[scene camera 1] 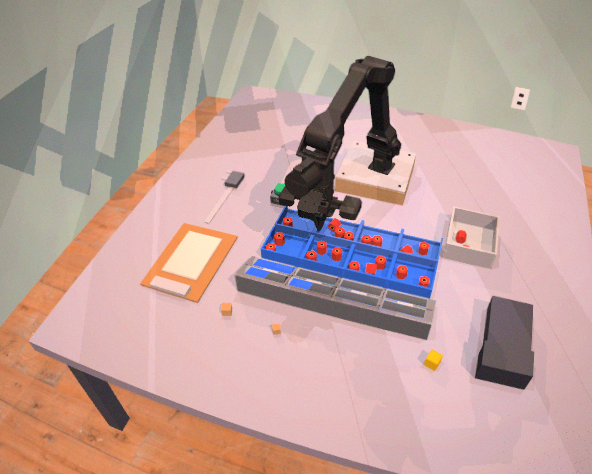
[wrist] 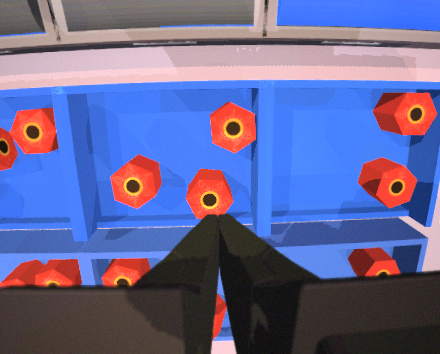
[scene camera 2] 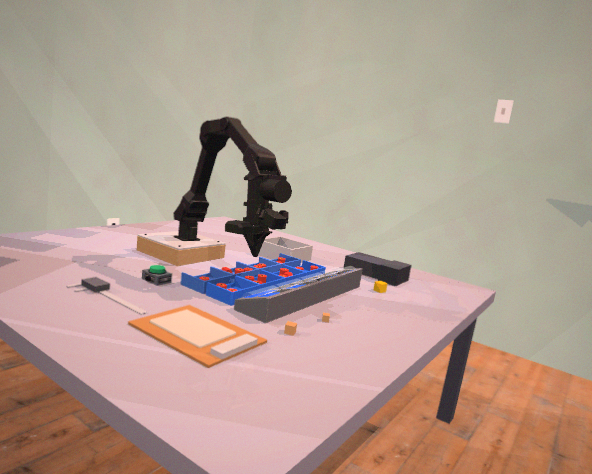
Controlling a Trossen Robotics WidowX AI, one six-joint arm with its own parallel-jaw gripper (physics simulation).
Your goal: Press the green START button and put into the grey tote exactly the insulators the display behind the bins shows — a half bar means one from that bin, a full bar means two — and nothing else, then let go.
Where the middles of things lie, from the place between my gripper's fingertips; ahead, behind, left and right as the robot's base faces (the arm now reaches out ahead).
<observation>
My hand is 23 cm past the grey tote (scene camera 1: 482,229), 34 cm to the right of it and 7 cm above it. The rest, counted from my hand: dark box (scene camera 1: 505,358) (5 cm ahead, 50 cm to the left, 6 cm below); then orange board with white pad (scene camera 2: 204,338) (17 cm ahead, 28 cm to the right, 8 cm below).
</observation>
